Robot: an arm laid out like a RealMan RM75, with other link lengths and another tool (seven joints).
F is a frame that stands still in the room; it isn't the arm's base.
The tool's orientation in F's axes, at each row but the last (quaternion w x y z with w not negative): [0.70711, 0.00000, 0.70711, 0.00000]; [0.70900, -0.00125, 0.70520, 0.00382]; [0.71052, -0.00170, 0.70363, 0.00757]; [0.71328, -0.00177, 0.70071, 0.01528]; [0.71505, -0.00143, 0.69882, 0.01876]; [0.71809, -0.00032, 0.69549, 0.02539]
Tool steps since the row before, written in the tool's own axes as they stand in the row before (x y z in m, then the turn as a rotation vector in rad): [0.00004, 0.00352, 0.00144, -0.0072, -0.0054, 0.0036]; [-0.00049, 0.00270, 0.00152, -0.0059, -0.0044, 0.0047]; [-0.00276, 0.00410, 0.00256, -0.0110, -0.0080, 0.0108]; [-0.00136, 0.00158, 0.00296, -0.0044, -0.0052, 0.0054]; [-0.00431, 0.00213, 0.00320, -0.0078, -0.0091, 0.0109]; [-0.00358, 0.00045, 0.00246, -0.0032, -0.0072, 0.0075]
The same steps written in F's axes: [0.00144, 0.00352, -0.00004, 0.0036, -0.0054, 0.0072]; [0.00150, 0.00271, 0.00051, 0.0047, -0.0044, 0.0059]; [0.00248, 0.00411, 0.00282, 0.0108, -0.0079, 0.0110]; [0.00290, 0.00162, 0.00144, 0.0054, -0.0052, 0.0044]; [0.00304, 0.00211, 0.00443, 0.0110, -0.0090, 0.0078]; [0.00233, 0.00041, 0.00367, 0.0077, -0.0070, 0.0032]
